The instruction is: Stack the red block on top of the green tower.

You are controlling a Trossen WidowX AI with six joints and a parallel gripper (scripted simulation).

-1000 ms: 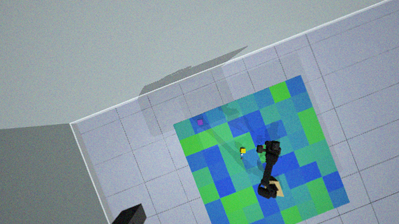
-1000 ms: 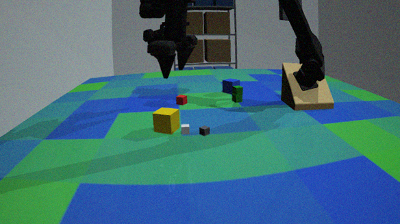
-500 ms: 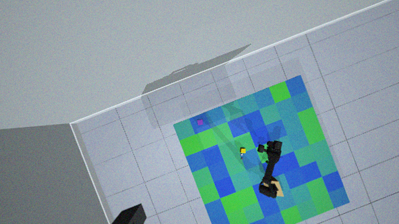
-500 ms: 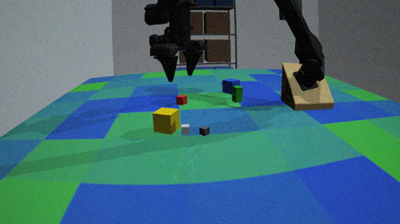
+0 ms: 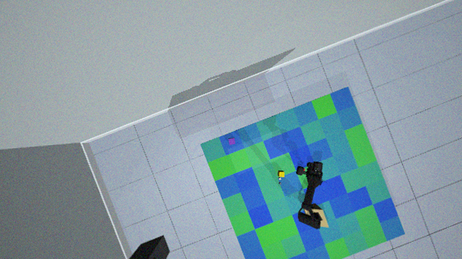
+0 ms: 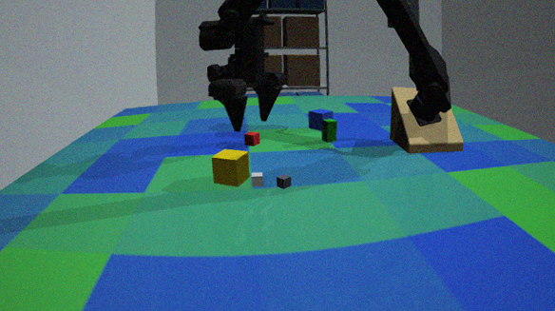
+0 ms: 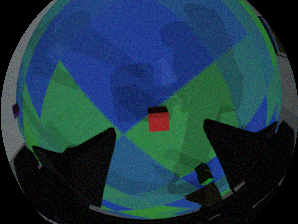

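The red block lies 3 cm below my gripper tip. The rest, counted from my gripper tip: small white cube: 2 cm ahead, 20 cm to the left, 3 cm below; then blue cube: 17 cm behind, 8 cm to the right, 2 cm below; then yellow cube: 6 cm ahead, 18 cm to the left, 2 cm below.
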